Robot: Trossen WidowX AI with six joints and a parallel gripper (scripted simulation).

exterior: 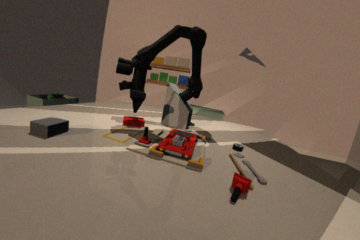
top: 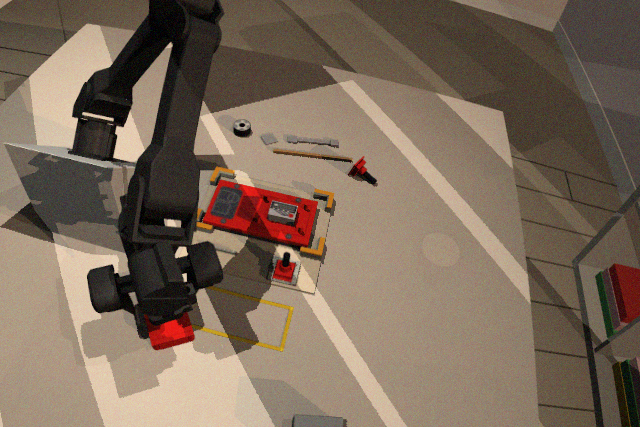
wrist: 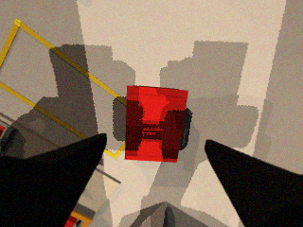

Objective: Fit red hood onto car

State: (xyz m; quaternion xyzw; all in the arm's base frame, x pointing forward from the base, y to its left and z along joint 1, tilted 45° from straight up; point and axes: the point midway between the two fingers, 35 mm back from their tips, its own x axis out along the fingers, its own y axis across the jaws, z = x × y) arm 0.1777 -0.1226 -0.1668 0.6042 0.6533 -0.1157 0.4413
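My gripper tip is now 50 mm above the red hood. Also, from my gripper tip: black wheel (50 mm ahead, 490 mm to the left, 60 mm below); then wooden stick (220 mm ahead, 430 mm to the left, 60 mm below); then grey engine block (170 mm ahead, 240 mm to the left, 40 mm below).
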